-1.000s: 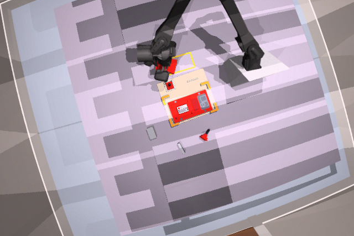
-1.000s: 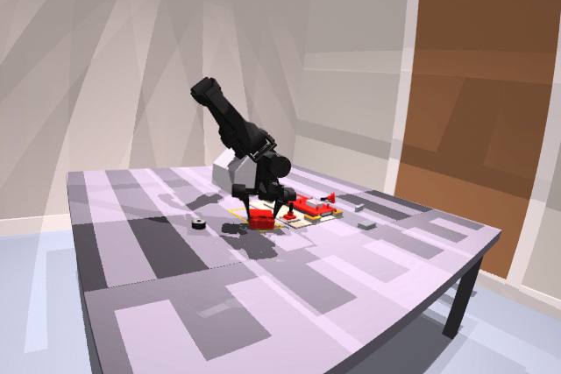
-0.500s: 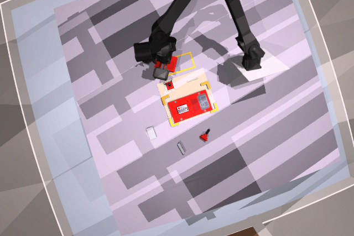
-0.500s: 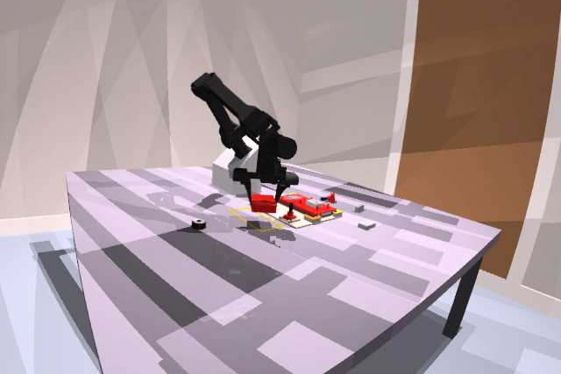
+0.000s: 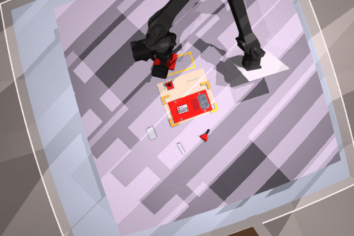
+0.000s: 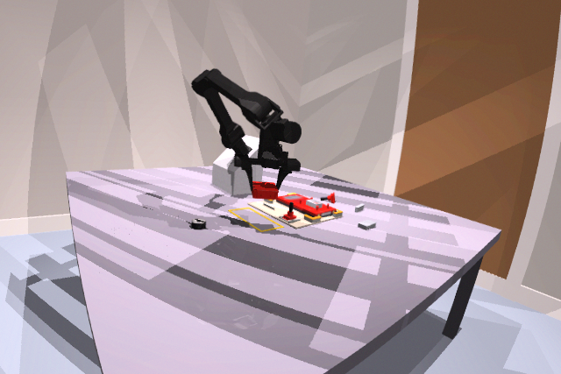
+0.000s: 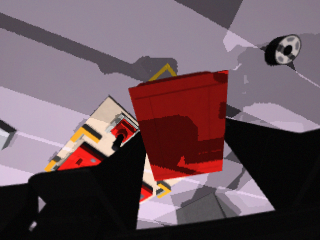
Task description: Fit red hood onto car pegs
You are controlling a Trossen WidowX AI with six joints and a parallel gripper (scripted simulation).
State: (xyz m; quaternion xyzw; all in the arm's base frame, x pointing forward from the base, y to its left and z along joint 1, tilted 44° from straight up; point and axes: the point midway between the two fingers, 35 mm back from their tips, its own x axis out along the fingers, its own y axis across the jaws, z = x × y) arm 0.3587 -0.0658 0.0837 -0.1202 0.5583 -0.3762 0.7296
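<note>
The grey engine block is 24 cm to the left of my gripper tip, 8 cm below it and 4 cm behind it. Also, from my gripper tip: black wheel 19 cm to the right, 9 cm below, 3 cm behind; then jig 19 cm to the left, 9 cm below, 7 cm behind; then red hood 1 cm above.
</note>
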